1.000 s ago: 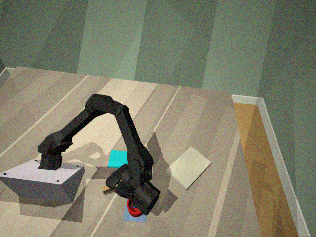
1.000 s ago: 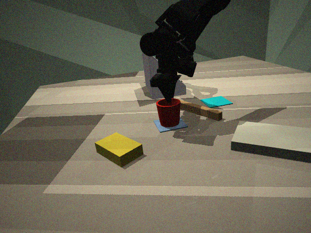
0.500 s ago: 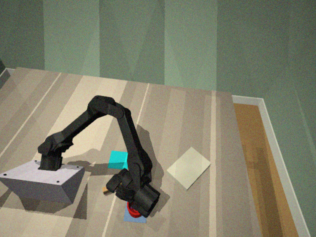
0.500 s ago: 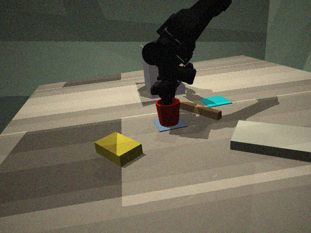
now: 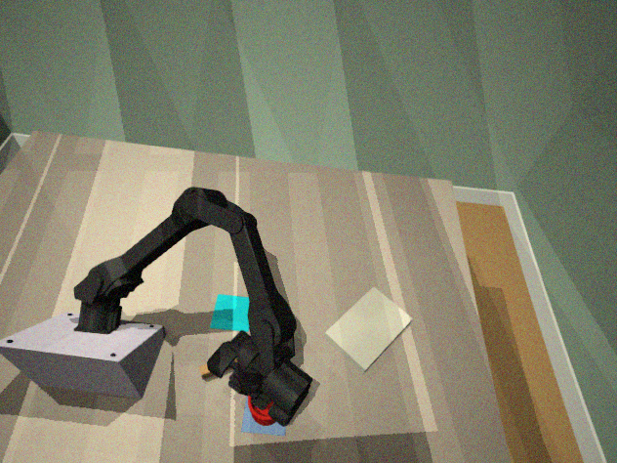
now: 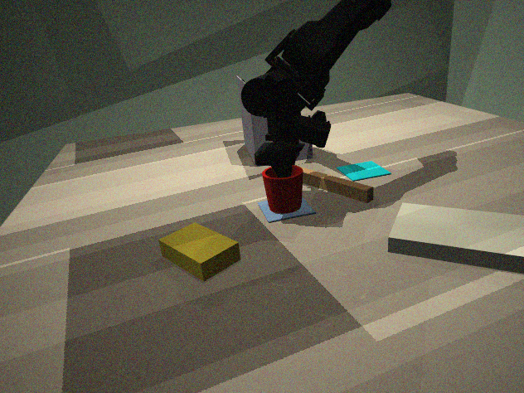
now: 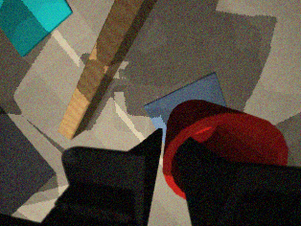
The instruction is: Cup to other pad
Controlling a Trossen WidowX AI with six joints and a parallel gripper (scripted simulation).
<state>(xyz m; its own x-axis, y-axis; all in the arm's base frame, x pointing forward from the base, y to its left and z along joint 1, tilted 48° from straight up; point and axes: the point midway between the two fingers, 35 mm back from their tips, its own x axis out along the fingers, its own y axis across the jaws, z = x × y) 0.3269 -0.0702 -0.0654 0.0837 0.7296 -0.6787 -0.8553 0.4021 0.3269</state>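
My gripper tip is now 30 mm short of the blue pad, 20 mm to the left of it and 40 mm above it. The rest, counted from my gripper tip: cyan pad (80 mm behind, 200 mm to the left, 40 mm below); wooden bar (30 mm behind, 90 mm to the left, 30 mm below); red cup (30 mm ahead, 20 mm to the right).
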